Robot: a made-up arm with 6 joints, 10 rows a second.
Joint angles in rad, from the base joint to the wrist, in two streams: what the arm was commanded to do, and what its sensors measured. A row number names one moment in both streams.
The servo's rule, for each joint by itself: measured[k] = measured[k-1] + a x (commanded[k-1-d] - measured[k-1]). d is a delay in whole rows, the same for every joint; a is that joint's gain. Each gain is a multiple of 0.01, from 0.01 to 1. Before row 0 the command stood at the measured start. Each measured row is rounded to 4 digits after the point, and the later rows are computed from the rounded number. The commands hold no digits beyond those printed.
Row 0, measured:
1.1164 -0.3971 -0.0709 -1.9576 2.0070 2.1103
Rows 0 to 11, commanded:
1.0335 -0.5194 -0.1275 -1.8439 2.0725 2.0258
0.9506 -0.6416 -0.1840 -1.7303 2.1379 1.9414
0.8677 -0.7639 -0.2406 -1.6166 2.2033 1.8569
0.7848 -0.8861 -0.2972 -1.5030 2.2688 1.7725
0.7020 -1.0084 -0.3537 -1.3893 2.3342 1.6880
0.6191 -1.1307 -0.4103 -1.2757 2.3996 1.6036
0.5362 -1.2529 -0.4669 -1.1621 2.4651 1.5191
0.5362 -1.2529 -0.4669 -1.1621 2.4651 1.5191
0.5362 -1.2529 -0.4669 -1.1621 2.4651 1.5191
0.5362 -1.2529 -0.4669 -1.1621 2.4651 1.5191
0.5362 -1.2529 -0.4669 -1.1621 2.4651 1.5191
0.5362 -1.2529 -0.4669 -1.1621 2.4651 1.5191
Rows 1 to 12, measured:
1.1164 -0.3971 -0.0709 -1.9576 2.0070 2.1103
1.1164 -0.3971 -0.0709 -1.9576 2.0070 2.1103
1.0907 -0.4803 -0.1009 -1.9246 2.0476 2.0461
1.0473 -0.5900 -0.1449 -1.8683 2.1036 1.9665
0.9916 -0.7083 -0.1956 -1.7953 2.1654 1.8832
0.9275 -0.8292 -0.2494 -1.7105 2.2295 1.7991
0.8576 -0.9511 -0.3047 -1.6174 2.2944 1.7147
0.7837 -1.0732 -0.3607 -1.5183 2.3596 1.6303
0.7070 -1.1954 -0.4170 -1.4150 2.4250 1.5458
0.6541 -1.2345 -0.4434 -1.3417 2.4499 1.5255
0.6176 -1.2470 -0.4559 -1.2896 2.4593 1.5206
0.5924 -1.2510 -0.4617 -1.2526 2.4629 1.5195
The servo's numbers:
d 2
a 0.31 0.68 0.53 0.29 0.62 0.76

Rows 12 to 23, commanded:
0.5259 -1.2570 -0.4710 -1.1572 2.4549 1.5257
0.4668 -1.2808 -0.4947 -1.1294 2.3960 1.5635
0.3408 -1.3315 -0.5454 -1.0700 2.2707 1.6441
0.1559 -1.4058 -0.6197 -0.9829 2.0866 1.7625
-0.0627 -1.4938 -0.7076 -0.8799 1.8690 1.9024
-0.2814 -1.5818 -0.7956 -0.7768 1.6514 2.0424
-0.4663 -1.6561 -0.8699 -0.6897 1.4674 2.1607
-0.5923 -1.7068 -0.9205 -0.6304 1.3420 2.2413
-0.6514 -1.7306 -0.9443 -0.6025 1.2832 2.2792
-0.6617 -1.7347 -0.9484 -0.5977 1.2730 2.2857
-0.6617 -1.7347 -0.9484 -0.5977 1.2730 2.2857
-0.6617 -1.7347 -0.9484 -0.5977 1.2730 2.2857
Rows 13 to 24, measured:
0.5750 -1.2523 -0.4645 -1.2264 2.4643 1.5192
0.5630 -1.2527 -0.4658 -1.2078 2.4648 1.5191
0.5515 -1.2556 -0.4686 -1.1931 2.4587 1.5241
0.5252 -1.2727 -0.4824 -1.1746 2.4198 1.5540
0.4680 -1.3127 -0.5158 -1.1443 2.3274 1.6225
0.3712 -1.3760 -0.5709 -1.0975 2.1781 1.7289
0.2367 -1.4561 -0.6434 -1.0344 1.9865 1.8608
0.0761 -1.5416 -0.7241 -0.9597 1.7787 1.9988
-0.0920 -1.6195 -0.8014 -0.8814 1.5857 2.1218
-0.2471 -1.6789 -0.8645 -0.8086 1.4346 2.2126
-0.3724 -1.7141 -0.9068 -0.7488 1.3407 2.2632
-0.4621 -1.7281 -0.9288 -0.7050 1.2987 2.2803

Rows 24 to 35, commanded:
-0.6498 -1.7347 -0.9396 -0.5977 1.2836 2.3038
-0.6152 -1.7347 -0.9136 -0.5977 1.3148 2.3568
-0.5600 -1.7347 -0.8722 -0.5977 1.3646 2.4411
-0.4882 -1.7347 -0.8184 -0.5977 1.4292 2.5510
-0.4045 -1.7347 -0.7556 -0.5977 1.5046 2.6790
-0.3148 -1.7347 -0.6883 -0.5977 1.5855 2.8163
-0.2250 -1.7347 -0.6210 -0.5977 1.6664 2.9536
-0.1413 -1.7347 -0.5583 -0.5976 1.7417 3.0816
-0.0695 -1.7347 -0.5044 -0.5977 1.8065 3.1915
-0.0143 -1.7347 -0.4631 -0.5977 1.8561 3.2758
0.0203 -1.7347 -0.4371 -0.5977 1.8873 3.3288
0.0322 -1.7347 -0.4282 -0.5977 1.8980 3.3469
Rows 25 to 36, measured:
-0.5240 -1.7326 -0.9392 -0.6739 1.2828 2.2844
-0.5667 -1.7340 -0.9441 -0.6518 1.2767 2.2854
-0.5925 -1.7345 -0.9417 -0.6361 1.2810 2.2994
-0.5995 -1.7346 -0.9268 -0.6250 1.3020 2.3430
-0.5873 -1.7347 -0.8979 -0.6171 1.3408 2.4176
-0.5566 -1.7347 -0.8558 -0.6115 1.3956 2.5190
-0.5094 -1.7347 -0.8027 -0.6075 1.4632 2.6406
-0.4491 -1.7347 -0.7421 -0.6047 1.5390 2.7741
-0.3796 -1.7347 -0.6779 -0.6027 1.6180 2.9105
-0.3057 -1.7347 -0.6145 -0.6012 1.6947 3.0405
-0.2325 -1.7347 -0.5561 -0.6002 1.7640 3.1553
-0.1649 -1.7347 -0.5068 -0.5995 1.8211 3.2469

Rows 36 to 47, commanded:
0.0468 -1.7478 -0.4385 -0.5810 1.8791 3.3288
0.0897 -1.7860 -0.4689 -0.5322 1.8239 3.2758
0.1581 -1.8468 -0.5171 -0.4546 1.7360 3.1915
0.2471 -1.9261 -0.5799 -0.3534 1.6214 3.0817
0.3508 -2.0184 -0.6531 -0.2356 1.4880 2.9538
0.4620 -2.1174 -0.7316 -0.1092 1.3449 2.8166
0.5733 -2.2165 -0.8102 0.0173 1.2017 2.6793
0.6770 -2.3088 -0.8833 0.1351 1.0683 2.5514
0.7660 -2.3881 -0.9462 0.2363 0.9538 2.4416
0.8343 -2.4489 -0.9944 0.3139 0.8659 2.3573
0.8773 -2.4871 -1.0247 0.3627 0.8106 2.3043
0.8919 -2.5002 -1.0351 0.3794 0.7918 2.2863
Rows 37 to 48, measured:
-0.1075 -1.7347 -0.4699 -0.5990 1.8621 3.3091
-0.0642 -1.7347 -0.4478 -0.5986 1.8844 3.3378
-0.0298 -1.7436 -0.4429 -0.5935 1.8811 3.3310
0.0072 -1.7724 -0.4567 -0.5757 1.8456 3.2890
0.0540 -1.8230 -0.4887 -0.5406 1.7776 3.2149
0.1139 -1.8931 -0.5370 -0.4863 1.6808 3.1137
0.1873 -1.9783 -0.5985 -0.4136 1.5613 2.9922
0.2725 -2.0729 -0.6690 -0.3253 1.4271 2.8587
0.3657 -2.1705 -0.7438 -0.2259 1.2874 2.7224
0.4622 -2.2645 -0.8177 -0.1212 1.1516 2.5924
0.5564 -2.3485 -0.8858 -0.0175 1.0290 2.4778
0.6425 -2.4168 -0.9434 0.0786 0.9279 2.3862

